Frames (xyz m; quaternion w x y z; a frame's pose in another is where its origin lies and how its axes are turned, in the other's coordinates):
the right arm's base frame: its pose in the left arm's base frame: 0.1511 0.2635 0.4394 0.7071 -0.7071 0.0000 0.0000
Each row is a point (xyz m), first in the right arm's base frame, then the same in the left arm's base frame.
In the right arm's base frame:
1: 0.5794 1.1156 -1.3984
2: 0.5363 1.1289 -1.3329
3: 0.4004 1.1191 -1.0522
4: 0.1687 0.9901 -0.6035
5: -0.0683 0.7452 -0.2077
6: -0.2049 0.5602 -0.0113
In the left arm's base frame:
1: 0.7305 -1.1349 -0.6762
2: 0.6874 -1.0694 -0.6895
3: 0.5515 -0.7887 -0.6797
4: 0.3198 -0.3400 -0.5507
5: 0.0828 0.0558 -0.3058
6: -0.0538 0.2522 -0.1208

